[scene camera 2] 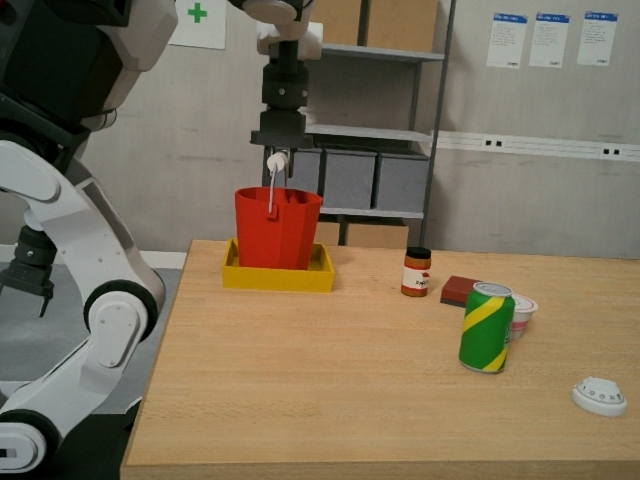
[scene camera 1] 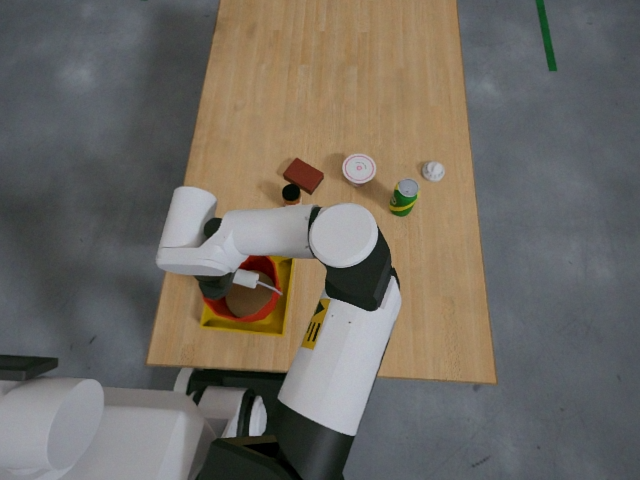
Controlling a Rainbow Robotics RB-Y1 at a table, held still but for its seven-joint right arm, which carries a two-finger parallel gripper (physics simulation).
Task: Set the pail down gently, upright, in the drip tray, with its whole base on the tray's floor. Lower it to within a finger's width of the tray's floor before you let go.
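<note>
The red pail (scene camera 1: 268,265) (scene camera 2: 276,235) is upright inside the yellow drip tray (scene camera 1: 247,326) (scene camera 2: 279,280). In scene camera 2 its lowest part is hidden behind the tray's near wall, so I cannot tell whether its base touches the floor. From above, the pail is within the tray's walls as far as it shows; the arm covers its far left part. The white handle grip (scene camera 1: 246,278) (scene camera 2: 276,162) stands above the pail, with its wire bail raised. My gripper (scene camera 2: 279,161) points down and is shut on this grip; its fingers are hidden in scene camera 1.
A jar (scene camera 1: 291,194) (scene camera 2: 416,271), a dark red block (scene camera 1: 303,176) (scene camera 2: 457,291), a white cup (scene camera 1: 358,168) (scene camera 2: 522,315), a green can (scene camera 1: 403,197) (scene camera 2: 486,328) and a white dial (scene camera 1: 433,171) (scene camera 2: 599,396) stand on the table (scene camera 1: 336,93) (scene camera 2: 320,387), away from the tray.
</note>
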